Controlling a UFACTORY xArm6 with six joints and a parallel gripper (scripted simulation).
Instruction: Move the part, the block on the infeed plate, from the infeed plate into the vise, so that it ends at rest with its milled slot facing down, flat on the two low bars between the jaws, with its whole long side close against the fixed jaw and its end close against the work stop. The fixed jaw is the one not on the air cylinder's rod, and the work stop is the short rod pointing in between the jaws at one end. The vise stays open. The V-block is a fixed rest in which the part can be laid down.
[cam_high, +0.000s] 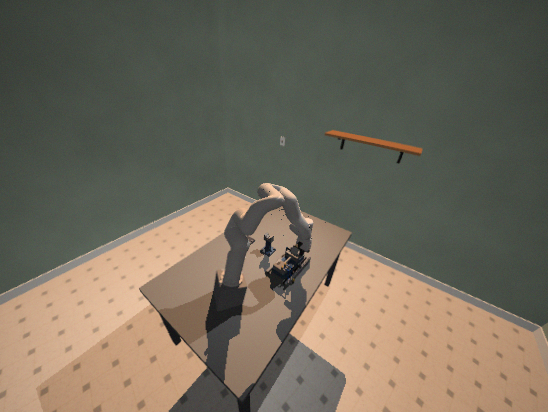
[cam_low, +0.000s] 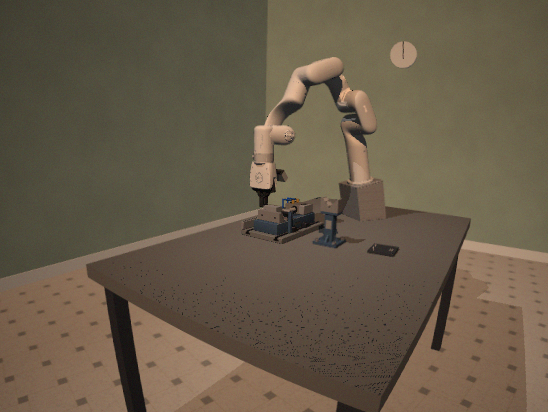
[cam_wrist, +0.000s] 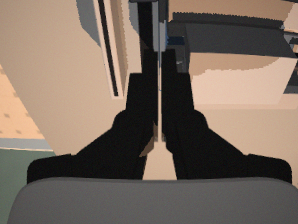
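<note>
Right now my hand is 1 cm short of the part, 4 cm to the right of it and 3 cm above it. Round my hand: air cylinder rod: 8 cm behind, 7 cm to the left, 4 cm below; then work stop: 1 cm ahead, 10 cm to the left, 3 cm below; then vise base rail: 8 cm behind, 3 cm to the right, 9 cm below.
</note>
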